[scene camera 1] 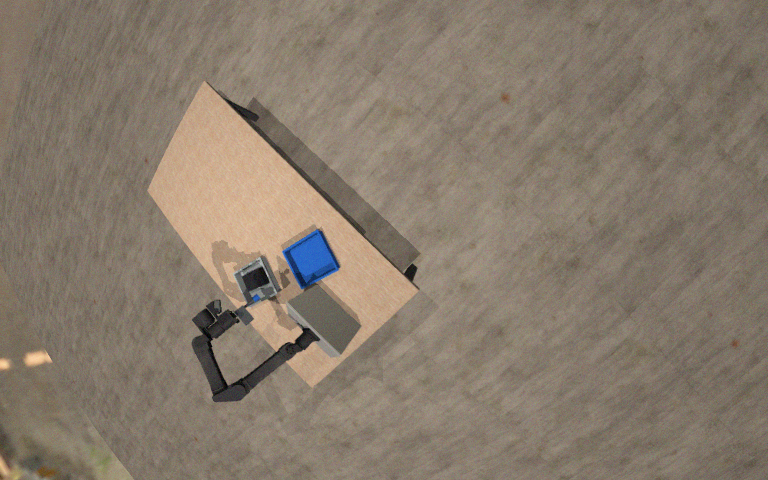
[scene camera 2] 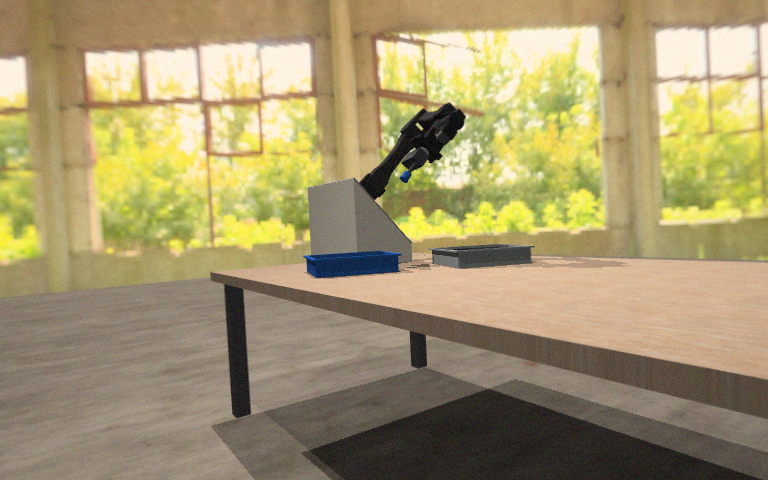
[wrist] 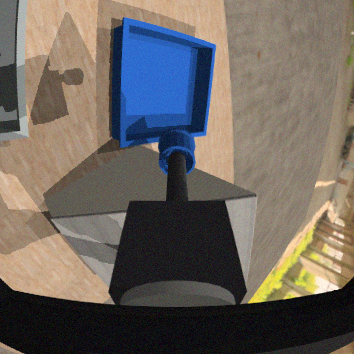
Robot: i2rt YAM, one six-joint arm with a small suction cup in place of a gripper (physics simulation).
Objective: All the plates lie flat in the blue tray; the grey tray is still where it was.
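Blue tray in scene camera 1; grey tray in scene camera 1 (272, 288). Blue tray in scene camera 2 (357, 263); grey tray in scene camera 2 (511, 254). Blue tray in the wrist view; grey tray in the wrist view (21, 131). Blue tray, same spot: (scene camera 1: 311, 259) and (wrist: 155, 84).
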